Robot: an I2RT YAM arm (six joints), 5 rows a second.
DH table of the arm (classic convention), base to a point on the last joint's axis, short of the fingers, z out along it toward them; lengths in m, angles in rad. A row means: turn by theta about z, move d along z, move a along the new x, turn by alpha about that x. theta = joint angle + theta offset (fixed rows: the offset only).
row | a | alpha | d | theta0
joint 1 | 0.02 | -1.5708 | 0.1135 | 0
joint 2 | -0.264 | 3.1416 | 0 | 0
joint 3 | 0.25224 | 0 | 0 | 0.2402
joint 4 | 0.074 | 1.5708 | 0 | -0.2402
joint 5 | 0 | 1.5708 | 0 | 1.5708
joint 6 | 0 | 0 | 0.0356 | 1.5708
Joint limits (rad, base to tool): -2.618..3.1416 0..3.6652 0..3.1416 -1.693..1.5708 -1.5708..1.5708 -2.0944..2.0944
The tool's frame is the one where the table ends.
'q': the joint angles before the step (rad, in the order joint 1, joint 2, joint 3, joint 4, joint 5, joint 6). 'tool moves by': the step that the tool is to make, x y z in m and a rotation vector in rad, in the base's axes. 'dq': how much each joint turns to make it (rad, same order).
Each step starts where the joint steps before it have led.
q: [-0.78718, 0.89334, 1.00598, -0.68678, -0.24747, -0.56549]
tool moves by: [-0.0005, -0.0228, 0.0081, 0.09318, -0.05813, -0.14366]
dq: [-0.08426, 0.06916, 0.05640, 0.01440, -0.00738, 0.12501]
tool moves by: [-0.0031, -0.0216, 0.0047, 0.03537, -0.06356, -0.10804]
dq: [-0.07863, 0.04942, 0.02658, 0.05436, -0.01298, 0.07926]
